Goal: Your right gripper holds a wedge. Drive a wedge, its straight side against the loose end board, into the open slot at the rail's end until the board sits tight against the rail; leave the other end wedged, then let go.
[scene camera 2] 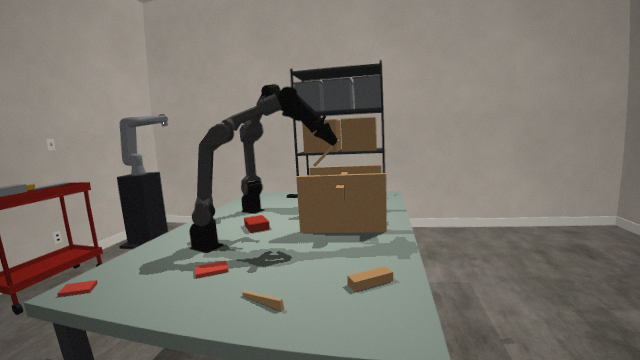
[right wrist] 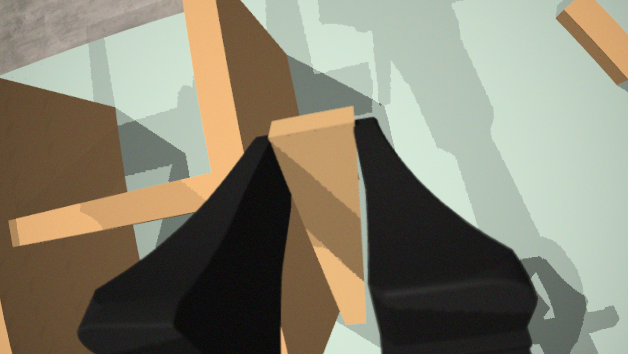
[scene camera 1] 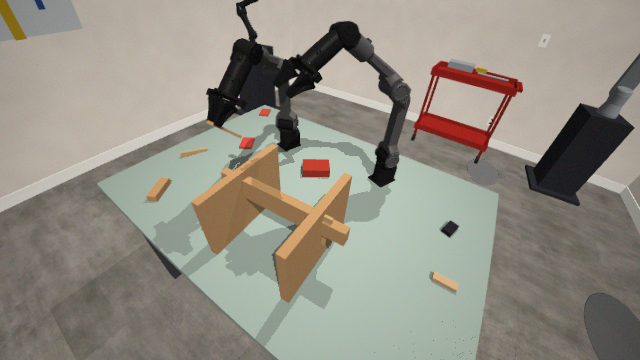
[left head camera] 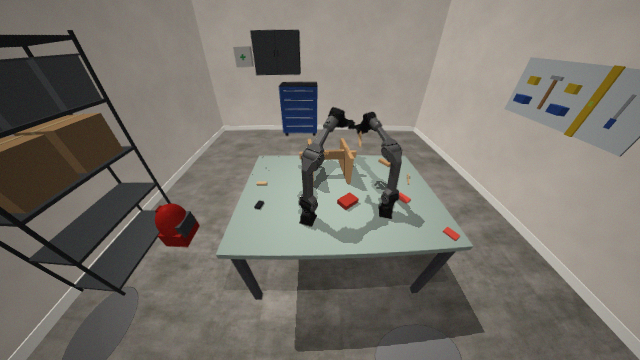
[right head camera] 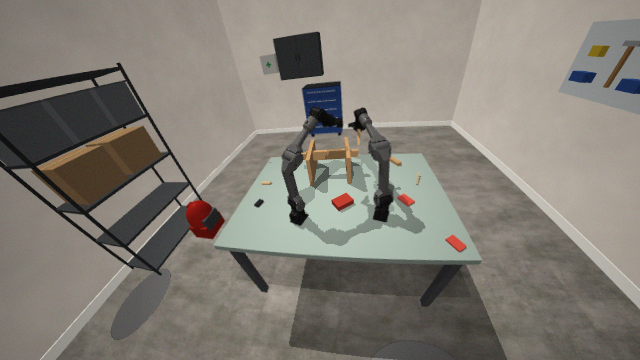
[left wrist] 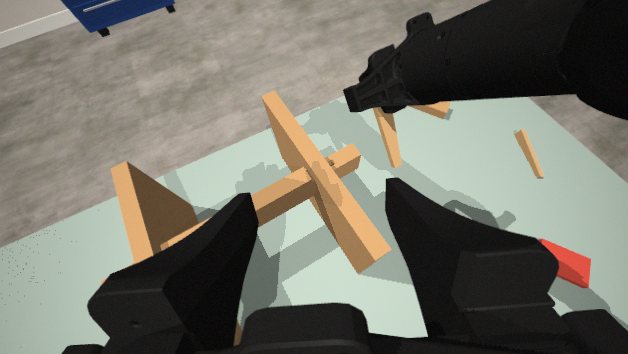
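Note:
The loose end board (scene camera 1: 215,220) (scene camera 2: 320,215) stands upright on the rail (scene camera 1: 275,200) (left wrist: 282,196). The rail's end sticks out past it with a small slot (left wrist: 330,161). The other end board (scene camera 1: 305,250) has a wedge (scene camera 1: 327,220) standing in the rail there. My right gripper (right wrist: 320,152) (scene camera 1: 220,119) is shut on the held wedge (right wrist: 320,175) (left wrist: 390,140) (scene camera 2: 325,155), which hangs tilted, narrow end down, above and apart from the slotted end. That slot is hidden in the right wrist view. My left gripper (left wrist: 319,201) is open and empty, high over the rail.
A spare wedge (scene camera 2: 265,301) (left wrist: 529,154) and a wooden block (scene camera 2: 370,279) (scene camera 1: 158,189) lie beyond the loose board. A red block (scene camera 1: 316,168) lies between the arm bases. Two flat red pieces (scene camera 2: 211,269) (scene camera 2: 77,288), a small wooden block (scene camera 1: 445,281) and a black item (scene camera 1: 450,228) lie on the table.

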